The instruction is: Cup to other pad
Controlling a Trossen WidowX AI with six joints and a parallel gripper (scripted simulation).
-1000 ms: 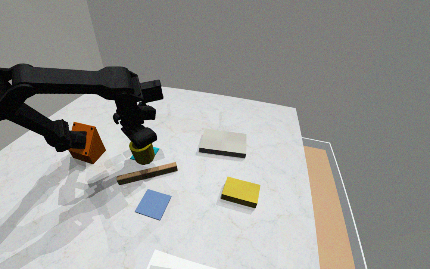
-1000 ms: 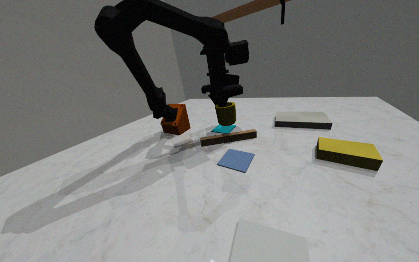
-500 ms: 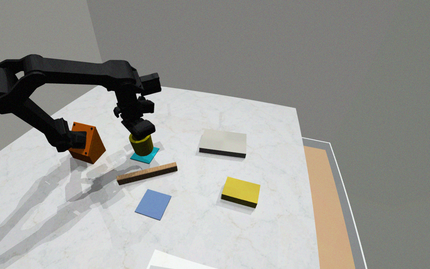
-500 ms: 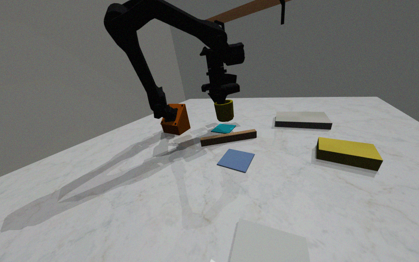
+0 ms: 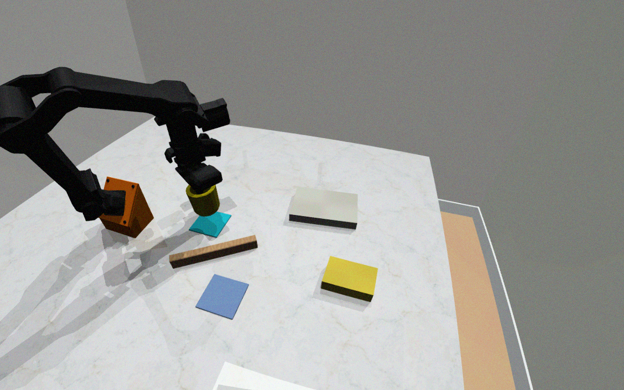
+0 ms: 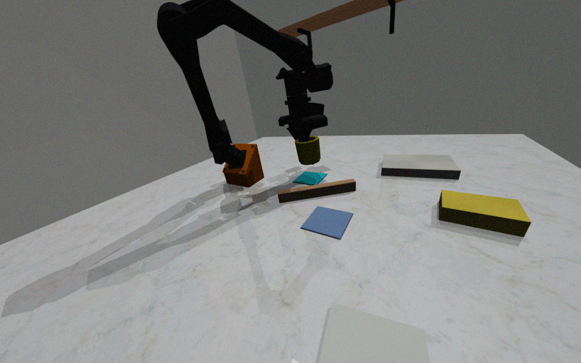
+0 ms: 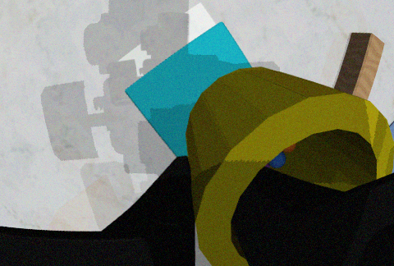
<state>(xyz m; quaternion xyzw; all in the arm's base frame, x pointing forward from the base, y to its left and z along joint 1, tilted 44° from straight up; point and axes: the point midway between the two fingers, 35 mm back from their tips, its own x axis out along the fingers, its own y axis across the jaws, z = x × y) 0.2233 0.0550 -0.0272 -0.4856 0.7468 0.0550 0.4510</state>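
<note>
My gripper tip is 10 cm above the teal pad, 1 cm to the left of it and 1 cm short of it. Also, from my gripper tip: wooden bar (11 cm to the right, 9 cm below, 7 cm ahead); yellow block (38 cm ahead, 14 cm to the right, 8 cm below); yellow cup (2 cm to the right, 2 cm ahead).
</note>
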